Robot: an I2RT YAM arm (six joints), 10 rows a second.
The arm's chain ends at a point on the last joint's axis. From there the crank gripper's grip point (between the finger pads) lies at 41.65 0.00 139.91 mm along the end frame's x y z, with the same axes.
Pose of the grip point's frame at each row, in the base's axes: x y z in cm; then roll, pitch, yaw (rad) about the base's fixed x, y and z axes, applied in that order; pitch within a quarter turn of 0, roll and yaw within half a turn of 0:
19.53, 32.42, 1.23, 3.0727, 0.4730, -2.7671
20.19, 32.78, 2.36, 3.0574, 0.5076, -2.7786
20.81, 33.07, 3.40, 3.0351, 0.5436, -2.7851
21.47, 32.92, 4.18, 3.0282, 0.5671, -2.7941
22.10, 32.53, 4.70, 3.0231, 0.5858, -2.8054
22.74, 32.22, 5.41, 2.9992, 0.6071, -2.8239
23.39, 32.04, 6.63, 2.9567, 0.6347, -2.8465
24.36, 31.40, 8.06, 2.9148, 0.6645, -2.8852
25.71, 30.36, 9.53, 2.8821, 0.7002, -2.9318
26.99, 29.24, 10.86, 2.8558, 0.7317, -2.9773
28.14, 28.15, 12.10, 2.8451, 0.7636, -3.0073
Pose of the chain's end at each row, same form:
17.42, 30.55, 15.55, 3.0727, 0.4730, -2.7671
17.68, 30.57, 16.57, 3.0574, 0.5076, -2.7786
17.93, 30.41, 17.46, 3.0351, 0.5436, -2.7851
18.29, 30.08, 18.14, 3.0282, 0.5671, -2.7941
18.67, 29.58, 18.58, 3.0231, 0.5858, -2.8054
19.10, 28.93, 19.16, 2.9992, 0.6071, -2.8239
19.55, 28.18, 20.17, 2.9567, 0.6347, -2.8465
20.20, 27.06, 21.36, 2.9148, 0.6645, -2.8852
21.05, 25.70, 22.55, 2.8821, 0.7002, -2.9318
21.84, 24.39, 23.63, 2.8558, 0.7317, -2.9773
22.50, 23.26, 24.65, 2.8451, 0.7636, -3.0073

